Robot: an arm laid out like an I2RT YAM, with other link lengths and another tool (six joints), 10 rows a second.
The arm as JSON. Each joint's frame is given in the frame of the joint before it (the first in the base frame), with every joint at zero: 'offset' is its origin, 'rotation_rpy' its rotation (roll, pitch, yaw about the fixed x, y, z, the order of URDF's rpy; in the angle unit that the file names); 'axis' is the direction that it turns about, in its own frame. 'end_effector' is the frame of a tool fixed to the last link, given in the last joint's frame.
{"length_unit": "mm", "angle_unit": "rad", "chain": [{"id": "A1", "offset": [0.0, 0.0, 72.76], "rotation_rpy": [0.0, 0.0, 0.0], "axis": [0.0, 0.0, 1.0]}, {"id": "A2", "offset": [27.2, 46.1, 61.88], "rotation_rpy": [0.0, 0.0, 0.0], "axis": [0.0, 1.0, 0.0]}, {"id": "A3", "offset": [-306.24, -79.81, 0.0], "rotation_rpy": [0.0, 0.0, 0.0], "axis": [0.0, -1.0, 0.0]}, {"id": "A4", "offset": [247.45, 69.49, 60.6], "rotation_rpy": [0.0, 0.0, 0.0], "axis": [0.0, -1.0, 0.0]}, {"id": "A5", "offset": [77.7, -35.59, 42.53], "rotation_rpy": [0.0, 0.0, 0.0], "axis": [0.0, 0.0, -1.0]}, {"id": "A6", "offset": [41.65, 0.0, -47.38], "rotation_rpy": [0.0, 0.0, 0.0], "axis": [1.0, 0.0, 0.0]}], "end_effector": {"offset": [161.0, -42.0, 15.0], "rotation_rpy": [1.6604, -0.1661, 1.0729]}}
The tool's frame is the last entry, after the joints.
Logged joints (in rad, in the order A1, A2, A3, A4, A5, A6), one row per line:
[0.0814, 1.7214, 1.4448, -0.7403, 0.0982, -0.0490]
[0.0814, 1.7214, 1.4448, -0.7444, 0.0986, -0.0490]
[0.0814, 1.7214, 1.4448, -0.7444, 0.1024, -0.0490]
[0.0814, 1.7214, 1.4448, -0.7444, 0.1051, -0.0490]
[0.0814, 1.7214, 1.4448, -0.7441, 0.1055, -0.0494]
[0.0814, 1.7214, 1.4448, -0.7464, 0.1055, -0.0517]
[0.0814, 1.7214, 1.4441, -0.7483, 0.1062, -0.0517]
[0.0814, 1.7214, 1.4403, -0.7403, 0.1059, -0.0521]
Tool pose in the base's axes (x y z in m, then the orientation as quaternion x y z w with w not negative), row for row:
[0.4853, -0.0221, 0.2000, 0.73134, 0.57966, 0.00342, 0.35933]
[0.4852, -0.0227, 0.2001, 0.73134, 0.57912, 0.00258, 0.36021]
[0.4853, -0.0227, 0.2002, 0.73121, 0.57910, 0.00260, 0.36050]
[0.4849, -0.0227, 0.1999, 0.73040, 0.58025, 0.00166, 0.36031]
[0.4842, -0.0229, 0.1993, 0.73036, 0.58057, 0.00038, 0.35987]
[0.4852, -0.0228, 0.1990, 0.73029, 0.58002, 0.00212, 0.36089]
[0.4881, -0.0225, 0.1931, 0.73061, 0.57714, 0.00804, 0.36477]
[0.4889, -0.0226, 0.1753, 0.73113, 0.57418, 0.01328, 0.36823]
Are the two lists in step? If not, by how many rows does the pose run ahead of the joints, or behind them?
The pose runs 2 rows ahead of the joints: the pose in row i belongs to the joints in row i + 2.
